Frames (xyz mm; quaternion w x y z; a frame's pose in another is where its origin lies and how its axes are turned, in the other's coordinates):
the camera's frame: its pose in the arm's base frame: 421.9 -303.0 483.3 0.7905 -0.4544 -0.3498 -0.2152
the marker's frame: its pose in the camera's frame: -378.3 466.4 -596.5 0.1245 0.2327 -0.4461 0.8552
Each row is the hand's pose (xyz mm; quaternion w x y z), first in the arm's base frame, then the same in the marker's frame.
Working: the arm's base frame: its pose in the marker's frame: 660.8 -299.8 602.4 0.2321 0.2678 0.0577 -0.9333

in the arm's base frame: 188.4 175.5 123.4 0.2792 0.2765 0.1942 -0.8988
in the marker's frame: 542.8 -559.6 611.0 0.8593 -0.2684 -0.0438 0.4332
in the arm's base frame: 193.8 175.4 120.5 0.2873 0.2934 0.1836 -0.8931
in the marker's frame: 540.1 -561.0 605.7 0.8560 -0.2649 -0.0245 0.4432
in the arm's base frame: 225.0 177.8 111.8 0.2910 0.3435 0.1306 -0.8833
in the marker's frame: 521.9 -573.7 581.9 0.8564 -0.2286 0.0370 0.4615
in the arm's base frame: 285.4 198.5 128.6 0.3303 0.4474 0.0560 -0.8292
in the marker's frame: 478.4 -620.2 564.7 0.8203 -0.1968 0.1635 0.5116
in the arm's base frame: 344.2 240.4 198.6 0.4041 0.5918 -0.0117 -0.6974
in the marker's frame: 420.7 -697.3 593.9 0.7149 -0.1944 0.3450 0.5763
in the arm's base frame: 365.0 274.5 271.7 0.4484 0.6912 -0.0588 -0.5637
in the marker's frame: 386.4 -752.8 645.7 0.6037 -0.1931 0.4820 0.6050
